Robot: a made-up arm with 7 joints.
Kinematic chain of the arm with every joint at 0, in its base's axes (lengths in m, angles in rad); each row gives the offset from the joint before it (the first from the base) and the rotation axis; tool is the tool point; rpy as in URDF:
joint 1: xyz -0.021 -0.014 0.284 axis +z
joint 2: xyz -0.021 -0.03 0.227 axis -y
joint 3: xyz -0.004 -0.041 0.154 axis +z
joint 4: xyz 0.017 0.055 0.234 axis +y
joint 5: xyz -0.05 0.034 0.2 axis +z
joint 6: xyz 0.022 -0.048 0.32 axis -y
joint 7: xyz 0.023 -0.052 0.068 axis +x
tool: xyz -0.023 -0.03 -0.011 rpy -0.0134 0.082 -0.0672
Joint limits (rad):
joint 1: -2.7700..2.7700
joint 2: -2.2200..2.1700
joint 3: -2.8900..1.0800
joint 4: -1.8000..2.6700
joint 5: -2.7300..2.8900
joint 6: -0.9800..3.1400
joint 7: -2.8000..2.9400
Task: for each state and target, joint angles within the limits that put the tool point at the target. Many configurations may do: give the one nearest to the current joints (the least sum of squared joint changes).
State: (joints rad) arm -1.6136 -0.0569 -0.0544 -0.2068 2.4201 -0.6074 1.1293
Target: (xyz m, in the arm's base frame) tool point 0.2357 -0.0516 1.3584
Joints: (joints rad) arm -1.6032 -0.2562 -0.5342 -0.5782 2.5546 -0.6378 1.0687
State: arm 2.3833 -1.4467 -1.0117 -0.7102 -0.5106 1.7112 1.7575
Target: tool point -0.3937 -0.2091 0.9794
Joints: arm 2.6693 -1.0907 -0.9068 -1.2413 -0.5564 1.7230 1.7508
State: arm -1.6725 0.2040 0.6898 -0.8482 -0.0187 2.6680 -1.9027
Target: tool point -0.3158 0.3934 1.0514
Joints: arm -1.6362 0.1567 0.7105 -0.9148 -0.0262 2.6776 -1.9013
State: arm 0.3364 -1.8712 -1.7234 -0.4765 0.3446 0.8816 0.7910
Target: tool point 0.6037 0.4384 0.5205
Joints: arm 0.1541 -1.5999 -1.5629 -0.8877 0.2660 0.9623 0.7947
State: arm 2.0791 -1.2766 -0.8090 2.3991 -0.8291 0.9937 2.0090
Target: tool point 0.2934 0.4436 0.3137
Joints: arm 2.0891 -1.1121 -1.0546 2.2279 -0.8085 0.9984 1.9914
